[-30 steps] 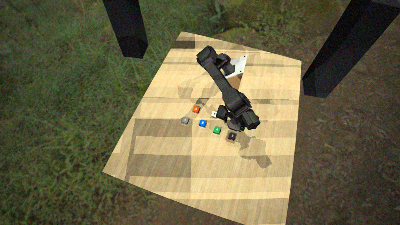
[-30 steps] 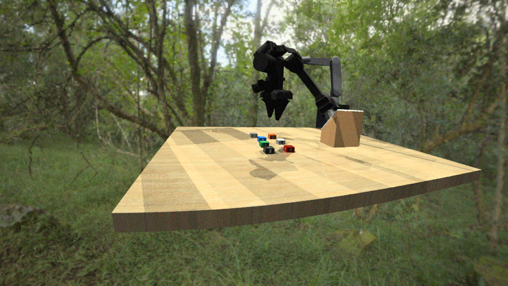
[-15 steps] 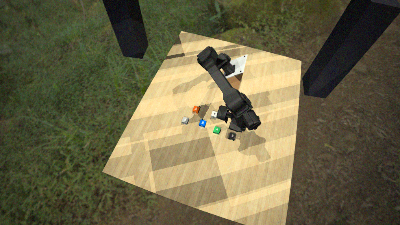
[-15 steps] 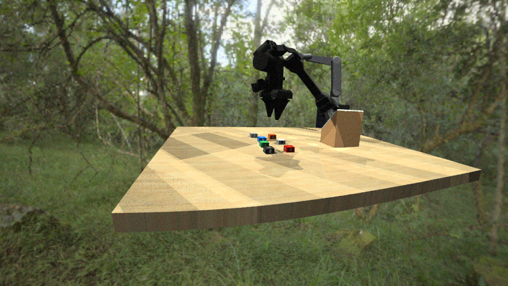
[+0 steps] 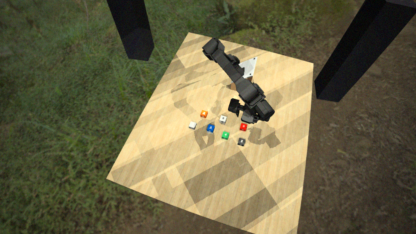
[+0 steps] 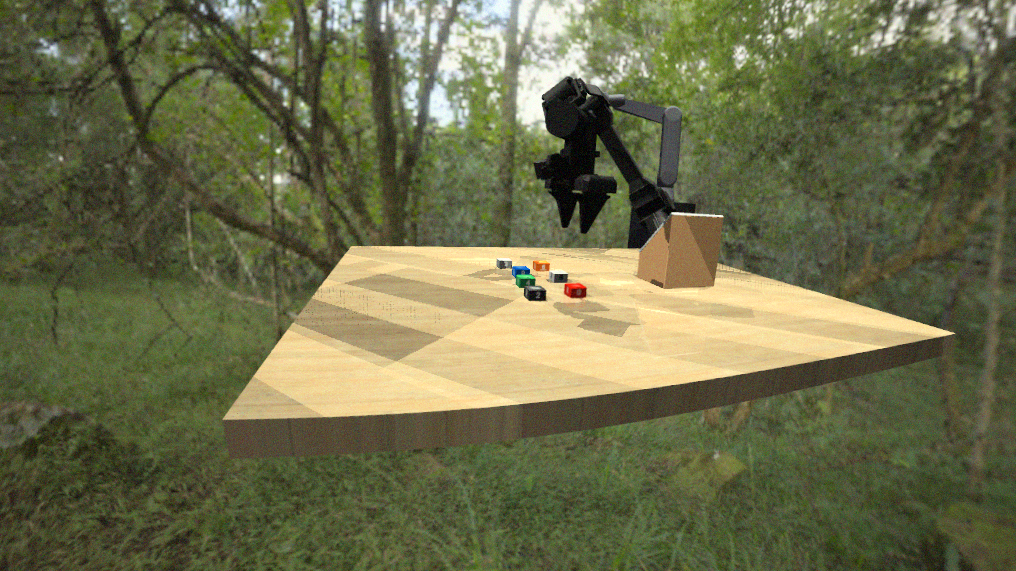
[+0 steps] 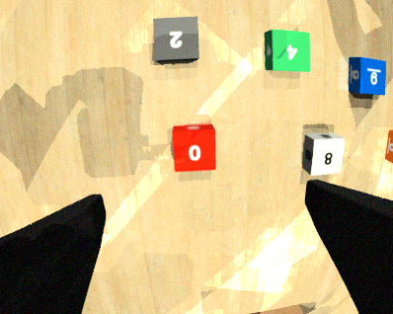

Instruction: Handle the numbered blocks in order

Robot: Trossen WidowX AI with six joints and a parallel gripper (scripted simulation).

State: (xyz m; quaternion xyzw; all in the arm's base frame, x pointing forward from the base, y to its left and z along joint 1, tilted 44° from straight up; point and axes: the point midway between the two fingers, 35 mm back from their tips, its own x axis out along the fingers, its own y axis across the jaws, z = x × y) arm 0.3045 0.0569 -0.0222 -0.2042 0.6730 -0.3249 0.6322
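The red block lies 10 mm behind my gripper tip and 110 mm below it. From my gripper tip the other things lie so: white block 40 mm behind, 110 mm to the right, 110 mm below; then black block 70 mm ahead, 110 mm below; then green block 50 mm ahead, 80 mm to the right, 110 mm below.
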